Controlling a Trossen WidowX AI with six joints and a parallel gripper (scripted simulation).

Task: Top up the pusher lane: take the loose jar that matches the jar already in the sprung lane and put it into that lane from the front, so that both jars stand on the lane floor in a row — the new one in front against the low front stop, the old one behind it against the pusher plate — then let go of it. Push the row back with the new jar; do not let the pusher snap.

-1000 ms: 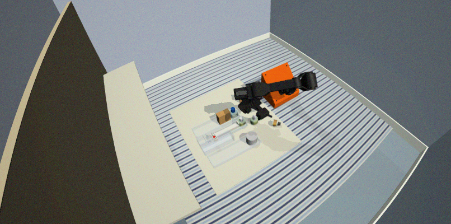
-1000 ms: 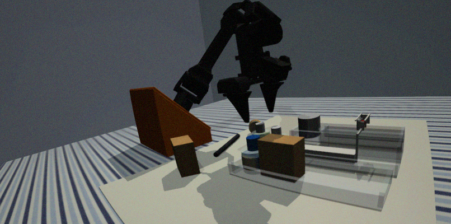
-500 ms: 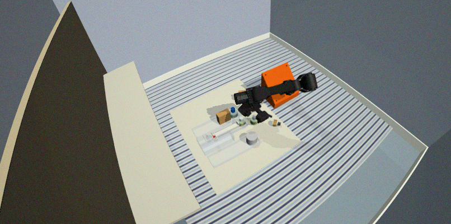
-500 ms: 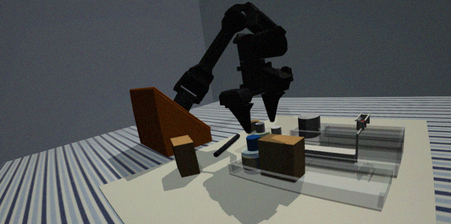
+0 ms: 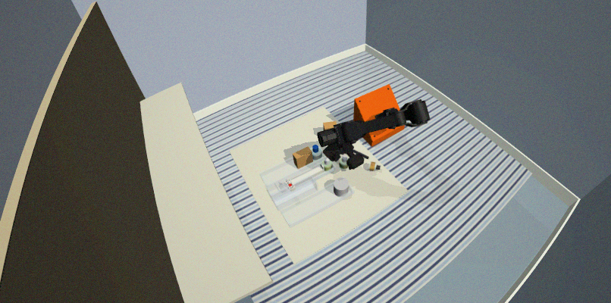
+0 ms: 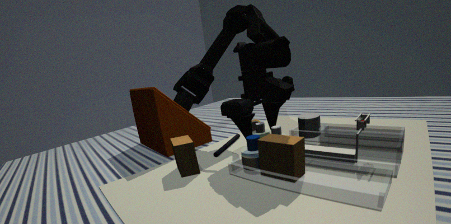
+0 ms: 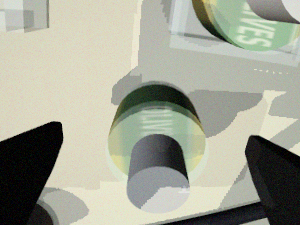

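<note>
The blue-lidded jar lies 11 cm to the right of my gripper tip, 8 cm ahead of it and 1 cm above it. Also, from my gripper tip: pusher plate (18 cm ahead, 2 cm above); then black rod (8 cm behind, 4 cm to the right, 2 cm below); then grey can (10 cm to the left, 8 cm ahead).
</note>
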